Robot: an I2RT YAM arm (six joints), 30 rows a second.
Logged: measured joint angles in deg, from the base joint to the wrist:
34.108, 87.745, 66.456, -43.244, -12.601, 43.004
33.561, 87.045, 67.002, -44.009, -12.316, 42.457
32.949, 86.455, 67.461, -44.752, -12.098, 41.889
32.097, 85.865, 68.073, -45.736, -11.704, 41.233
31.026, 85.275, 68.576, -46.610, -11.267, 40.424
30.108, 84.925, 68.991, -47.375, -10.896, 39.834
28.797, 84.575, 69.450, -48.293, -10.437, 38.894
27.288, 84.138, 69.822, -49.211, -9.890, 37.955
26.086, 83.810, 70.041, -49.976, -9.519, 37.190
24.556, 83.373, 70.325, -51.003, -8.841, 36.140
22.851, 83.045, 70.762, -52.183, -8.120, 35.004
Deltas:
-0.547, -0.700, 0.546, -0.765, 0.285, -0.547
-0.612, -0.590, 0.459, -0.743, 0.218, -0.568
-0.852, -0.590, 0.612, -0.984, 0.394, -0.656
-1.071, -0.590, 0.503, -0.874, 0.437, -0.809
-0.918, -0.350, 0.415, -0.765, 0.371, -0.590
-1.311, -0.350, 0.459, -0.918, 0.459, -0.940
-1.509, -0.437, 0.372, -0.918, 0.547, -0.939
-1.202, -0.328, 0.219, -0.765, 0.371, -0.765
-1.530, -0.437, 0.284, -1.027, 0.678, -1.050
-1.705, -0.328, 0.437, -1.180, 0.721, -1.136

